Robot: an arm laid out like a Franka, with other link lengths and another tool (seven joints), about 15 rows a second.
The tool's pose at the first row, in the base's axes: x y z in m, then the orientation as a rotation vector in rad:
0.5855, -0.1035, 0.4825, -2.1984, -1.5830, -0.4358
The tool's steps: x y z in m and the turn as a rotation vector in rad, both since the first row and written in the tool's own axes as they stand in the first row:
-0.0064, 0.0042, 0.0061, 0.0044, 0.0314, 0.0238
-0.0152, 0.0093, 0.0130, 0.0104, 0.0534, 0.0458
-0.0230, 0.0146, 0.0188, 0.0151, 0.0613, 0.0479
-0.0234, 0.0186, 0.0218, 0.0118, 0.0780, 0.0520
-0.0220, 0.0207, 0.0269, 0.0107, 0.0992, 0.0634
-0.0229, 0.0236, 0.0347, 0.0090, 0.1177, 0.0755
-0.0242, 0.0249, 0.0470, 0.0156, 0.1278, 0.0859
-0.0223, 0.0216, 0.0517, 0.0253, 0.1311, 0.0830
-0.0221, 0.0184, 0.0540, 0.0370, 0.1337, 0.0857
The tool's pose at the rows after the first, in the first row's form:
0.5876, -0.1070, 0.4736, -2.1941, -1.5385, -0.4571
0.5899, -0.1124, 0.4628, -2.1921, -1.5010, -0.4676
0.5926, -0.1175, 0.4534, -2.1856, -1.4940, -0.4709
0.5963, -0.1175, 0.4500, -2.1812, -1.4809, -0.4893
0.5989, -0.1144, 0.4459, -2.1772, -1.4568, -0.5080
0.6015, -0.1122, 0.4383, -2.1755, -1.4333, -0.5242
0.6026, -0.1077, 0.4268, -2.1715, -1.4155, -0.5252
0.6002, -0.1029, 0.4240, -2.1607, -1.4163, -0.5208
0.5972, -0.1007, 0.4225, -2.1525, -1.4108, -0.5123

